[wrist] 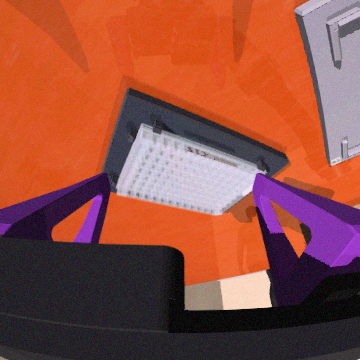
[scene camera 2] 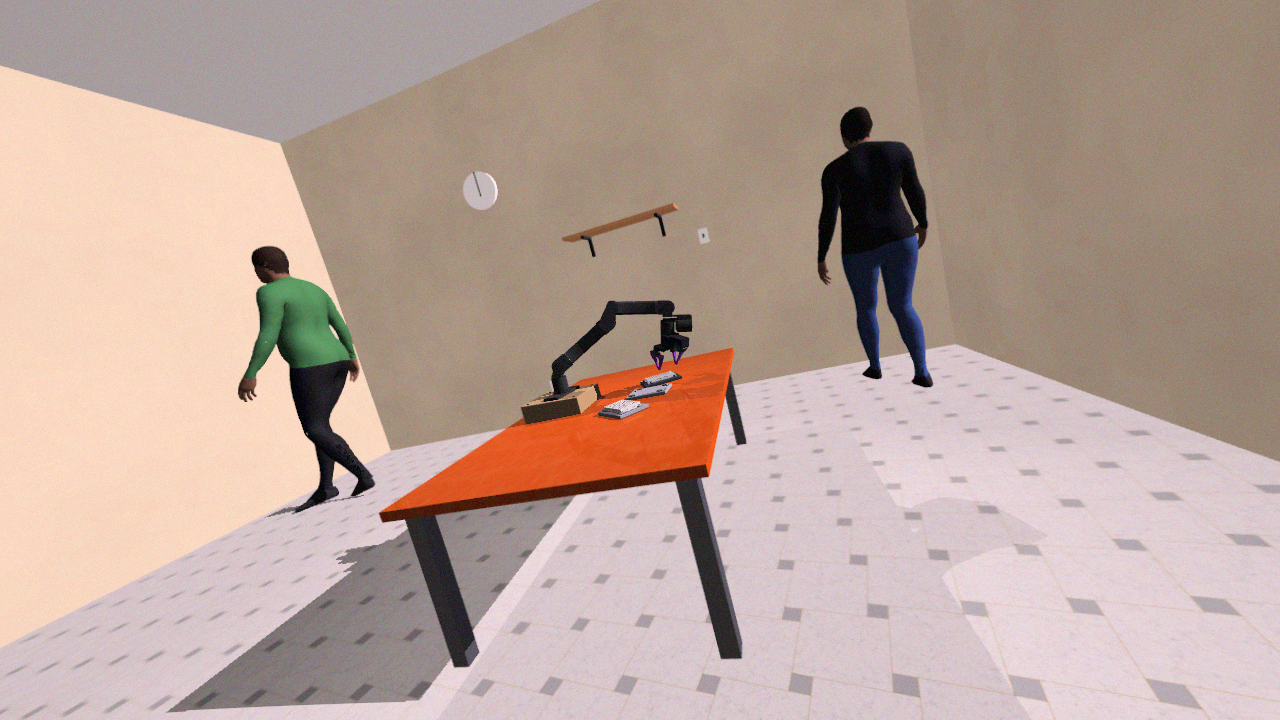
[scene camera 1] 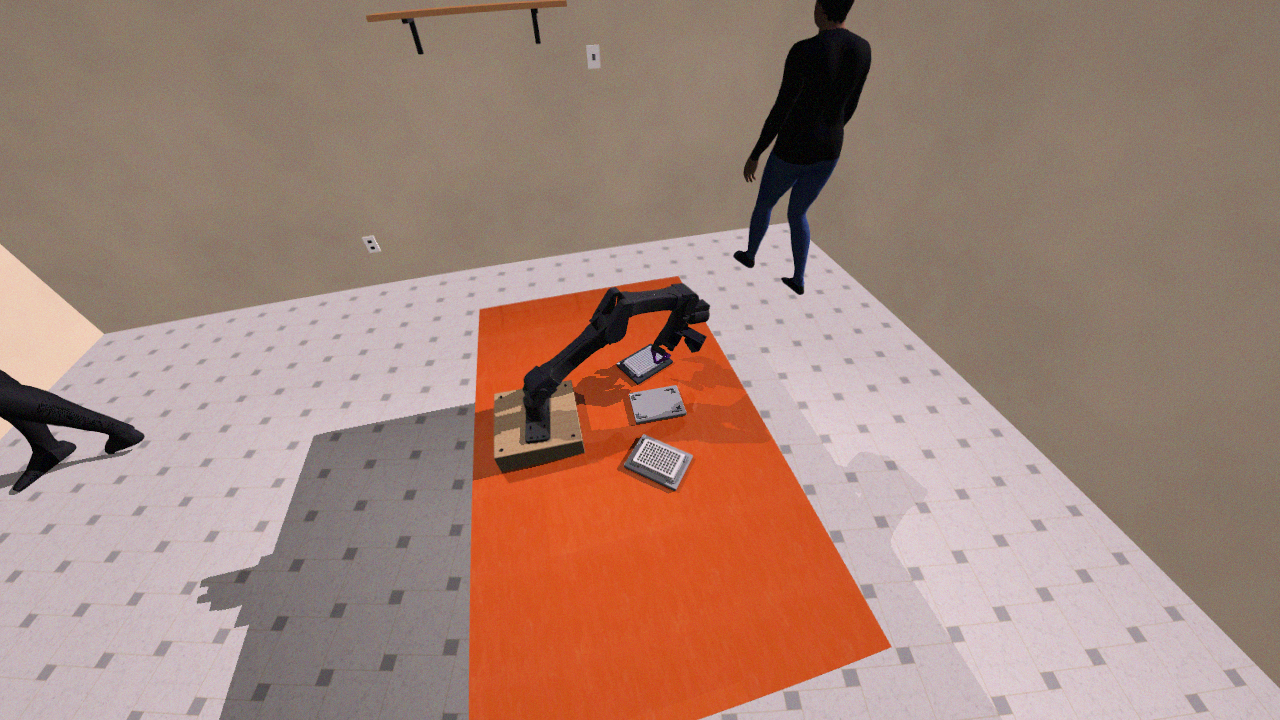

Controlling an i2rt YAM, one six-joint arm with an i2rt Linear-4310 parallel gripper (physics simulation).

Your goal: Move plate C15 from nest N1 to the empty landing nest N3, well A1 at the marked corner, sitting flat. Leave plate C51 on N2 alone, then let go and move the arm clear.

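Observation:
Plate C15 [scene camera 1: 640,361] [wrist: 187,170] [scene camera 2: 660,378], pale with many wells, lies on the dark nest N1 [wrist: 145,107], its label facing the nest's far side in the wrist view. My gripper [scene camera 1: 660,355] [scene camera 2: 667,364] [wrist: 181,180] is open and empty above it; the purple fingers appear on either side of the plate, and scene camera 2 shows a gap below the tips. The light grey empty nest N3 [scene camera 1: 657,404] [scene camera 2: 649,391] [wrist: 345,95] is in the middle, cut off in the wrist view. Plate C51 [scene camera 1: 660,456] [scene camera 2: 623,406] sits on nest N2 [scene camera 1: 673,484].
The arm's base stands on a wooden block [scene camera 1: 537,447] [scene camera 2: 556,410] on the orange table [scene camera 1: 626,608] [scene camera 2: 572,461]. A person in black [scene camera 1: 814,98] [scene camera 2: 875,197] stands beyond the table; a person in green [scene camera 2: 306,322] is on the left. A wall shelf [scene camera 1: 465,11] hangs behind.

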